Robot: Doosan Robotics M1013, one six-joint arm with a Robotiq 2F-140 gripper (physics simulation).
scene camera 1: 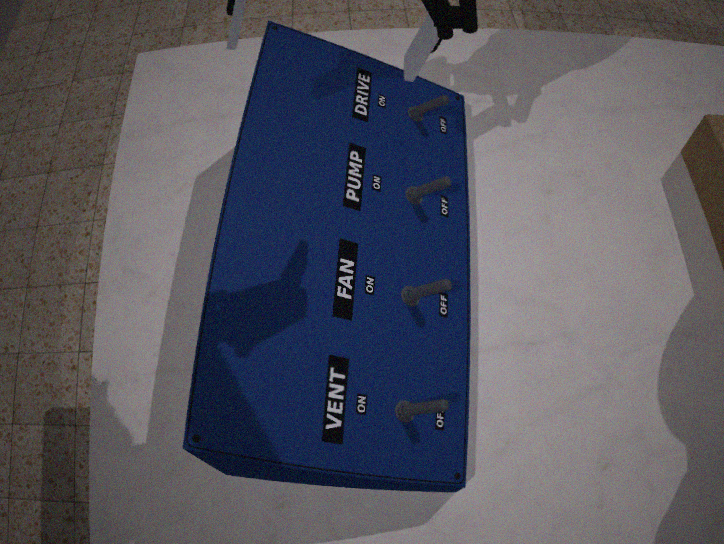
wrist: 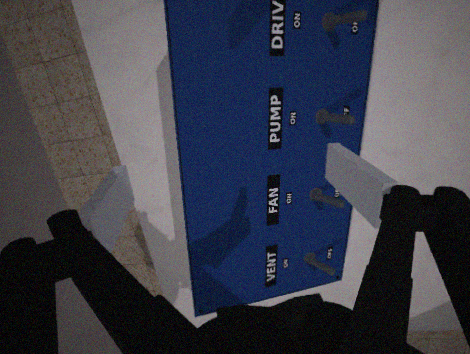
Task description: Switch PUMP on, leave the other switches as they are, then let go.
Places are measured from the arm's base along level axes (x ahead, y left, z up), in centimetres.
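Where they show: gripper, fingertip midpoint: (scene camera 1: 322, 51) (wrist: 230, 171).
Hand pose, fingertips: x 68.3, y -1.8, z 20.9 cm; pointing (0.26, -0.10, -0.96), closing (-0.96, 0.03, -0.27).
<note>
Each offset is from my fingertips to the top centre of the thing. Level surfaces: height alone.
The blue switch panel (scene camera 1: 275, 157) (wrist: 220, 75) carries four grey levers. The PUMP lever @(dx -10.9, dy +0.1, dz -18.7 cm) (scene camera 1: 431, 188) (wrist: 337, 118) leans toward its OFF label. The DRIVE lever @(dx -12.0, dy -11.8, dz -18.7 cm) (scene camera 1: 430, 108) (wrist: 344, 18), FAN lever @(dx -9.8, dy +12.1, dz -18.7 cm) (scene camera 1: 430, 290) (wrist: 327, 198) and VENT lever @(dx -8.7, dy +24.0, dz -18.7 cm) (scene camera 1: 424, 408) (wrist: 320, 263) also lean to OFF. My gripper (scene camera 1: 320, 63) (wrist: 230, 171) is wide open and empty, above the panel at its DRIVE end in the scene view. One finger is near the panel's top right edge there, the other beyond its left edge. No lever is between the fingertips.
The panel lies on a white table @(dz -31.7 cm) (scene camera 1: 561, 233) (wrist: 420, 100). Part of a tan box (scene camera 1: 709, 157) shows at the right edge of the scene view. Tiled floor (scene camera 1: 52, 233) (wrist: 55, 110) lies past the table's left edge. Shadows of the arm fall on panel and table.
</note>
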